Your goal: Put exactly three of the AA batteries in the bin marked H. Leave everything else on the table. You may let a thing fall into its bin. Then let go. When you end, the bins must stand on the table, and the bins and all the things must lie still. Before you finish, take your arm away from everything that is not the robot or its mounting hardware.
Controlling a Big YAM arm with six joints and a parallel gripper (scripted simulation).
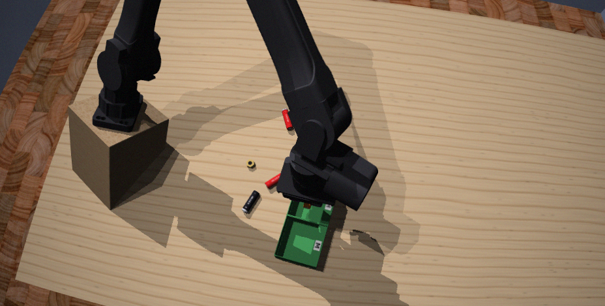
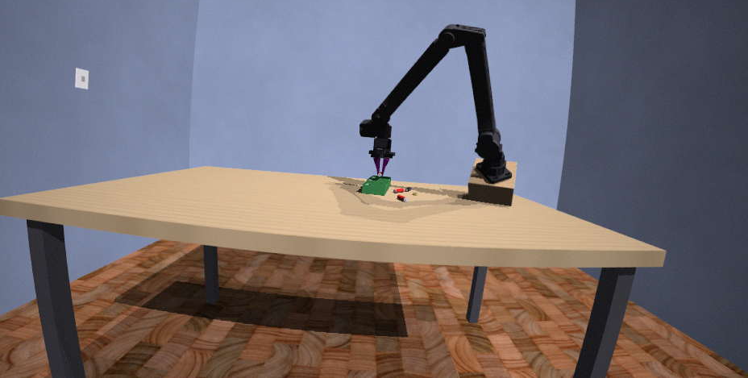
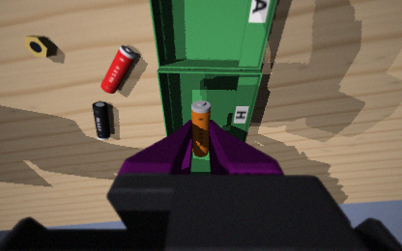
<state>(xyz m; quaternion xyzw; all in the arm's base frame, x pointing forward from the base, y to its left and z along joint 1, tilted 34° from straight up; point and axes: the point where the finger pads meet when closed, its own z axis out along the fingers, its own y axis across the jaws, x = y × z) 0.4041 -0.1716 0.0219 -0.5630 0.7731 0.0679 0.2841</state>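
Right now the green bin is 10 mm ahead of my hand and 40 mm below it. Round my hand: black AA battery 120 mm behind, 60 mm below; orange AA battery right at my hand; yellow nut 130 mm behind, 80 mm to the left, 60 mm below.
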